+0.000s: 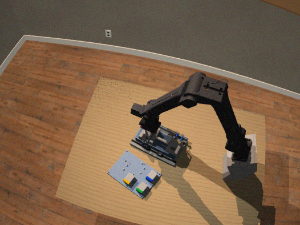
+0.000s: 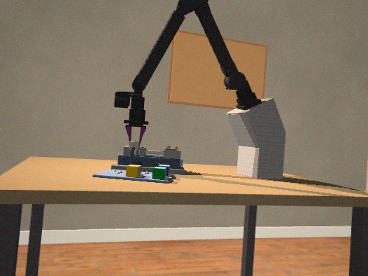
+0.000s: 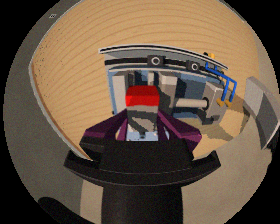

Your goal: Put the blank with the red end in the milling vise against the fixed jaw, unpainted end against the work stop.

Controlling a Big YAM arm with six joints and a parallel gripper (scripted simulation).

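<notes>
My gripper is now 2 cm above the red-ended blank. The rest, counted from my hand: blue-ended blank 12 cm behind, 22 cm to the left, 9 cm below; then milling vise 7 cm behind, 8 cm below; then grey block with hoses 17 cm behind, 1 cm to the left, 4 cm below.
</notes>
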